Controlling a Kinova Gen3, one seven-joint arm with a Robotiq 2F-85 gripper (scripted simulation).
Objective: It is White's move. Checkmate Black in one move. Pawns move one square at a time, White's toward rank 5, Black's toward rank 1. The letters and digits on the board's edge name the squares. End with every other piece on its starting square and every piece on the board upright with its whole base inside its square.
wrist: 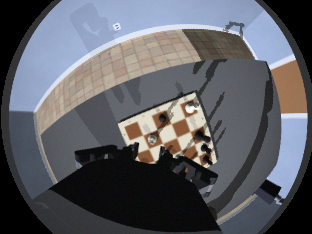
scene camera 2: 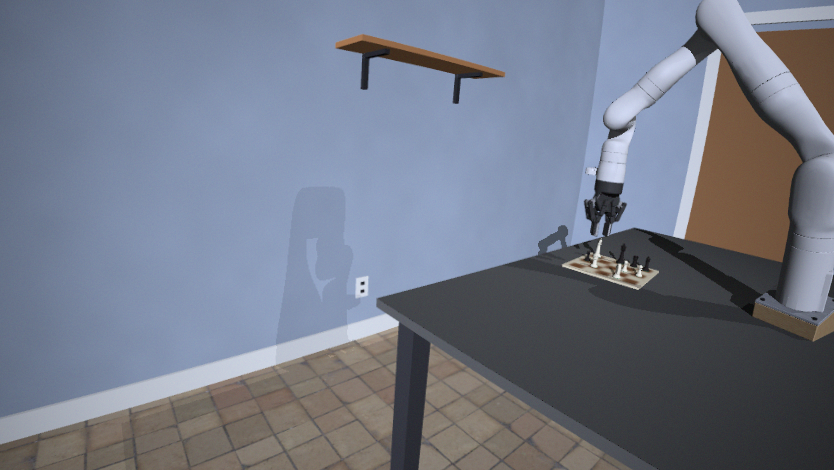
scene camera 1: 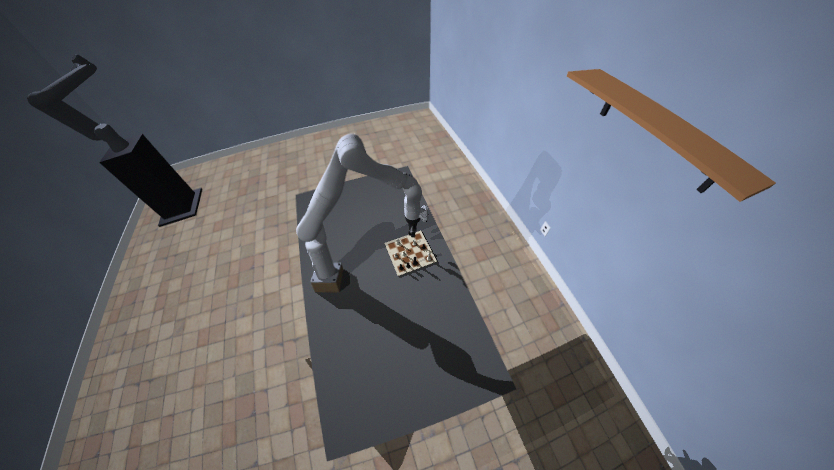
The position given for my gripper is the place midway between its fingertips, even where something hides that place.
Observation:
In view: my gripper [scene camera 2: 599, 235] and a chessboard [scene camera 2: 606, 268].
The chessboard shows as well in the wrist view [wrist: 177, 133] and in scene camera 1 [scene camera 1: 406, 242]. My gripper also shows in the wrist view [wrist: 149, 150].

